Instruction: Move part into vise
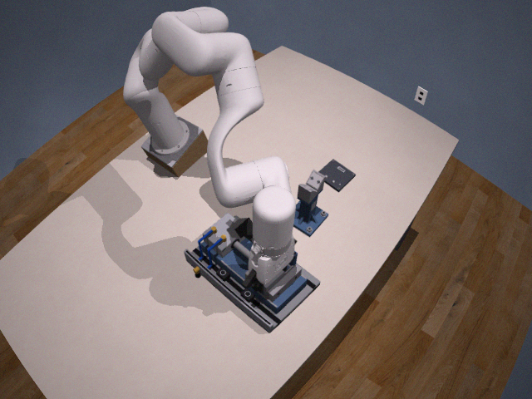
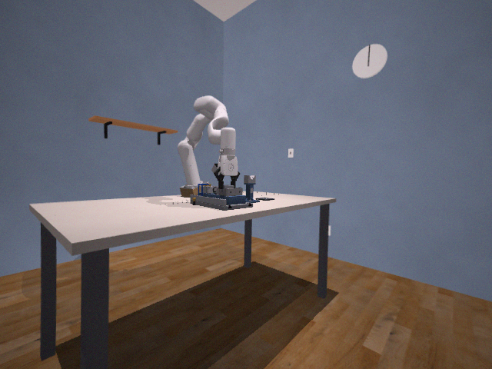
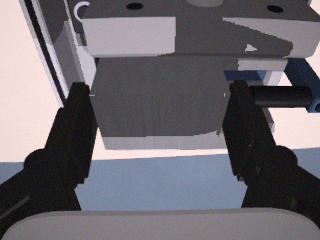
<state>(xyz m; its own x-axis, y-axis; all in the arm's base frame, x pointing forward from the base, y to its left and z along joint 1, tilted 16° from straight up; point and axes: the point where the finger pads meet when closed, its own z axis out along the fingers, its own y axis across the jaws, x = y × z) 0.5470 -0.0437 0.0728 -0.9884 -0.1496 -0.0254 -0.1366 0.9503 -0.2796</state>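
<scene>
Right now the part is 20 mm below my hand. Round my hand: fixed jaw 30 mm below, 30 mm ahead, 20 mm to the left; work stop 70 mm to the left, 20 mm below, 10 mm behind; moving jaw 40 mm behind, 30 mm below, 10 mm to the left.
</scene>
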